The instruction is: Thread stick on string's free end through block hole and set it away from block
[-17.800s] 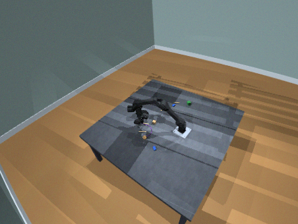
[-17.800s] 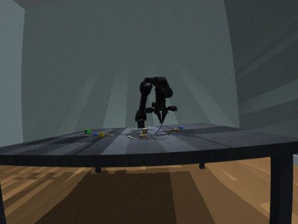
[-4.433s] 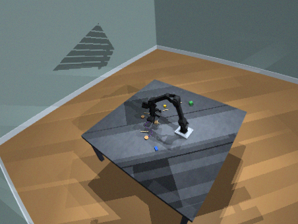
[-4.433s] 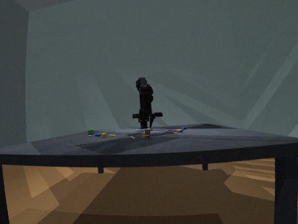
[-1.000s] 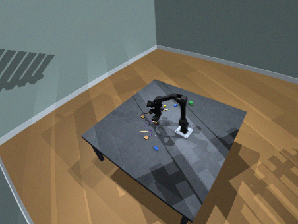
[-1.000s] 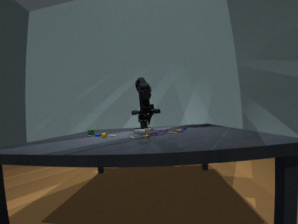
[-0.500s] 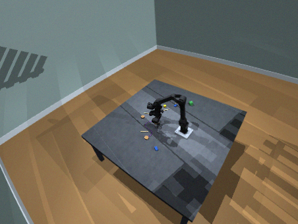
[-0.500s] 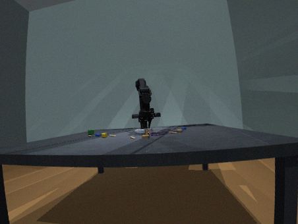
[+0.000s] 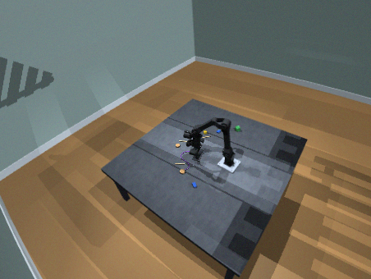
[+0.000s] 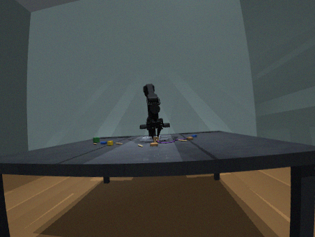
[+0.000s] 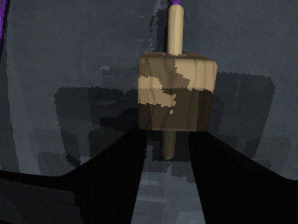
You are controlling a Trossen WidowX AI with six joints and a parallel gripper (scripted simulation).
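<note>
My gripper tip is now 30 mm short of the wooden block and 10 mm to the right of it. From my gripper tip the other things lie so: yellow piece (120 mm ahead, 250 mm to the right); round wooden button (30 mm behind, 220 mm to the left, 10 mm below); thin wooden stick (40 mm ahead, 10 mm to the left).
</note>
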